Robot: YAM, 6 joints.
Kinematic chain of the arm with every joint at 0, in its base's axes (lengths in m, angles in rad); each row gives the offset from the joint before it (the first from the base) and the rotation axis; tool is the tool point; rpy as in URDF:
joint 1: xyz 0 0 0.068 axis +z
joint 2: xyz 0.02 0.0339 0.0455 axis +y
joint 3: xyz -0.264 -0.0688 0 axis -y
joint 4: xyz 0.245 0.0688 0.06 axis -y
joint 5: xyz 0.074 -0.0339 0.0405 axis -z
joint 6: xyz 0.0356 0 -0.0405 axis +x
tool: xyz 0 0 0 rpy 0 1.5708 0
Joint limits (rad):
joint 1: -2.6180..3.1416
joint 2: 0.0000..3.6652
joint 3: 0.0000..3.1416
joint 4: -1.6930..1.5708
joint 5: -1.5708..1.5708
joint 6: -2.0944..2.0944
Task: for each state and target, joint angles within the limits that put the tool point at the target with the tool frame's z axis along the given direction. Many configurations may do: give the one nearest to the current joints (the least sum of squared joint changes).
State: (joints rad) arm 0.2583 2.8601 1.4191 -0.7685 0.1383 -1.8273
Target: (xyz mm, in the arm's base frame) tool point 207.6 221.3 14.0 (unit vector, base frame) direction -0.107 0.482 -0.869
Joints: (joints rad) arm 0.7679 2.1133 0.7826 0.0483 -0.4349 -1.8273
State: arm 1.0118 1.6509 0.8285 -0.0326 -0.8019 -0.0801
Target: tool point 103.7 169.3 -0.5 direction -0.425 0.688 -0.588
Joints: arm 0.8836 2.1085 0.3053 0.6518 -0.8712 -0.0801
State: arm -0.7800 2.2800 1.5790 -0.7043 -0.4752 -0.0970
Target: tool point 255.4 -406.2 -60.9 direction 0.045 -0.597 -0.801
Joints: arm -0.9879 2.7101 1.5905 0.1275 0.2953 -0.0970
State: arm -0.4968 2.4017 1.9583 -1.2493 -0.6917 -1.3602
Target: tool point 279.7 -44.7 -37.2 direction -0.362 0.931 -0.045
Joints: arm -0.2600 2.8133 1.4389 -1.6909 -0.9385 -1.3602
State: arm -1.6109 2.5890 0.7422 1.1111 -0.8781 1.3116
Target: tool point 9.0 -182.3 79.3 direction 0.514 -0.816 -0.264
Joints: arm -1.6314 1.8954 0.0019 1.5684 -0.5975 1.3116
